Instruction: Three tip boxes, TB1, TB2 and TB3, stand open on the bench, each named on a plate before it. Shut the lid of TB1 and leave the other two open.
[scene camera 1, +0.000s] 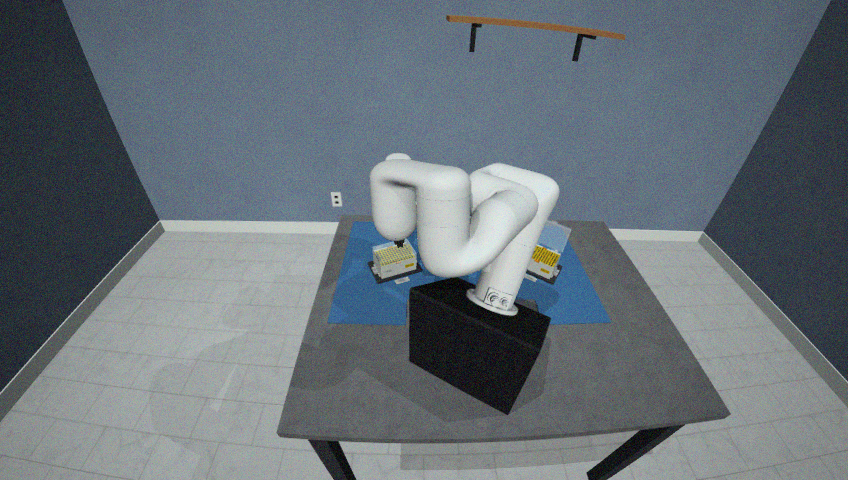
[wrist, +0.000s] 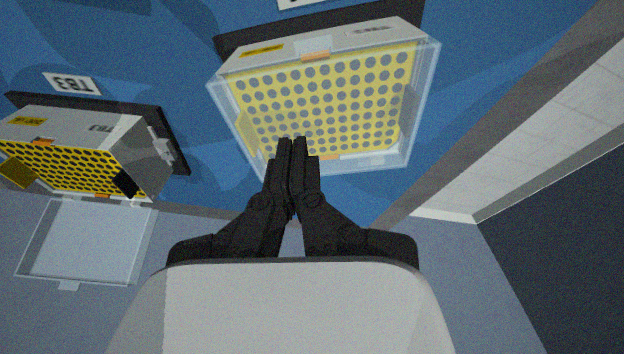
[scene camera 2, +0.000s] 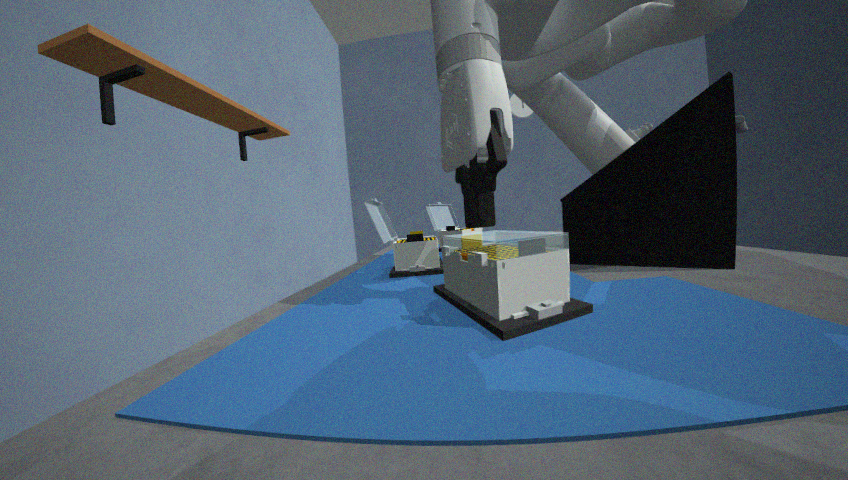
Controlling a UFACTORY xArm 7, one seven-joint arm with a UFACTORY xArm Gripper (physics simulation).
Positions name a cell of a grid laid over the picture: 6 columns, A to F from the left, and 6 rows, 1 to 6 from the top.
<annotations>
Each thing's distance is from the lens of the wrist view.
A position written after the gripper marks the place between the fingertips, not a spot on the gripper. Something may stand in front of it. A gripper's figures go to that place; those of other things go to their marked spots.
gripper (wrist: C3): 13 cm
blue mat (wrist: B2): 23 cm
name plate (wrist: A2): 31 cm
The marked spots on the name plate and the blue mat are 12 cm apart.
</annotations>
